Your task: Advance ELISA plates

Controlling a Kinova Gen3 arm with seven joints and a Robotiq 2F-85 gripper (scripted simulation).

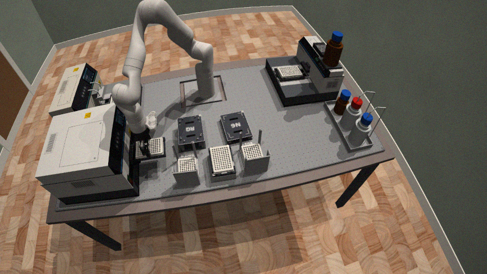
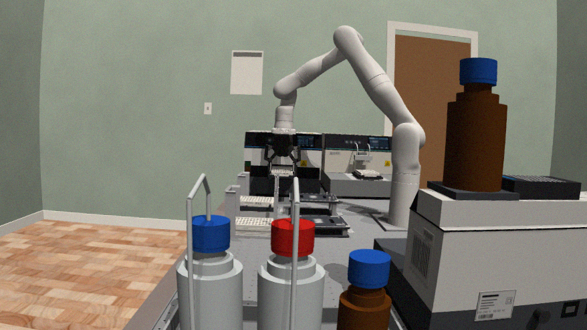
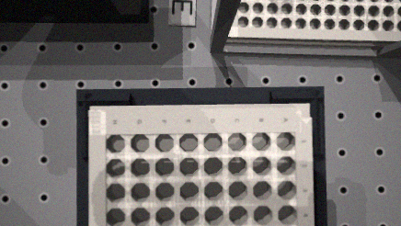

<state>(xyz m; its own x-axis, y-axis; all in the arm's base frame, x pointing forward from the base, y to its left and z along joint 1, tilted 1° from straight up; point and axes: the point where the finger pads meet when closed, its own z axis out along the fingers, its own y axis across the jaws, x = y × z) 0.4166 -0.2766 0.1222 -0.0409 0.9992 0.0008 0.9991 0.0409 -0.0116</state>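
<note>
Right now the dark reader tray is 2 cm below my hand. The rest, counted from my hand: regrip nest RG: 12 cm behind, 18 cm to the left, 7 cm below; then reader housing: 1 cm ahead, 29 cm to the right, 11 cm above; then washer nest: 37 cm behind, 20 cm to the right, 3 cm below.
</note>
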